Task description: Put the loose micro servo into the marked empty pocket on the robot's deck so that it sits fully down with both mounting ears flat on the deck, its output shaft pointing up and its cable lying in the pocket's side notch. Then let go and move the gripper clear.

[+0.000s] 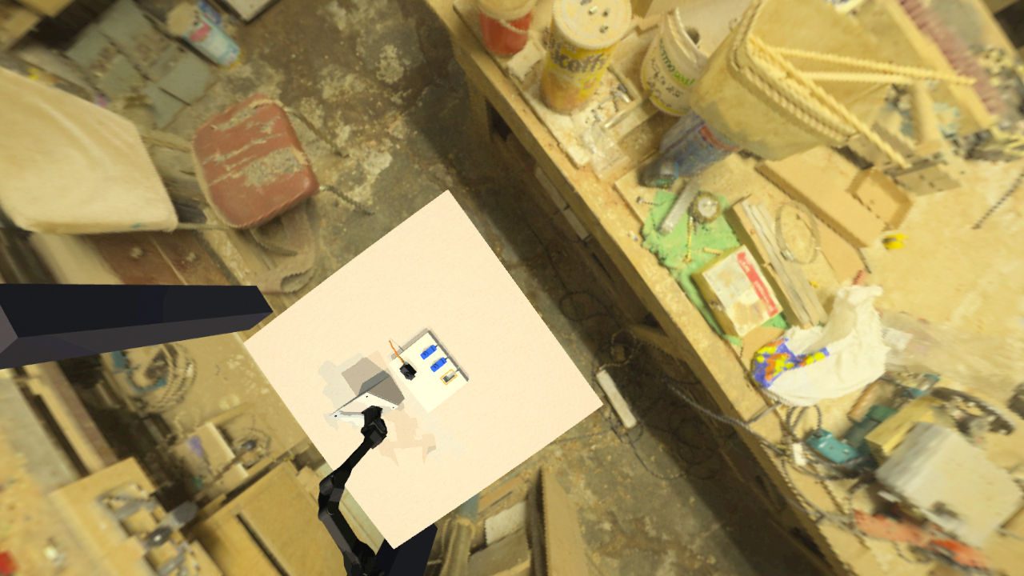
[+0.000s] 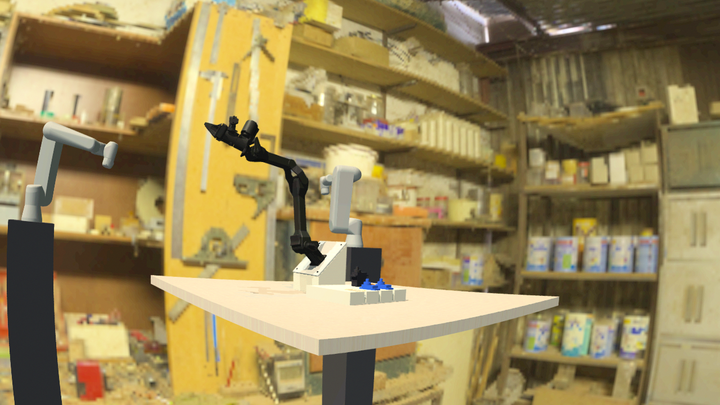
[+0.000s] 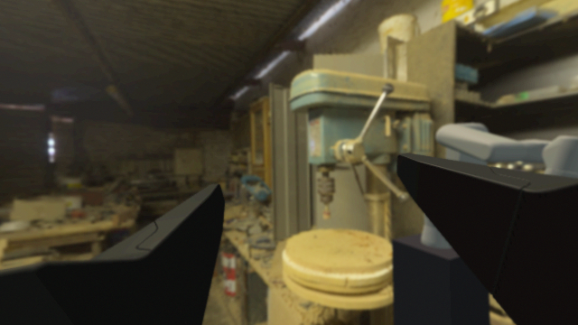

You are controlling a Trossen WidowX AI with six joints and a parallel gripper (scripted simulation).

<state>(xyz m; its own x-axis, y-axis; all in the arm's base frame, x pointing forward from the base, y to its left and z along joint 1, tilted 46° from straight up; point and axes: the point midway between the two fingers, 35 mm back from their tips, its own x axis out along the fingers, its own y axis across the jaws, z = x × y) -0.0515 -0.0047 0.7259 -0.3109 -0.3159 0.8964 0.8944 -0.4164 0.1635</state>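
Now: gripper tip 31 cm short of the cream deck, 54 cm to the right of it and 63 cm above it.
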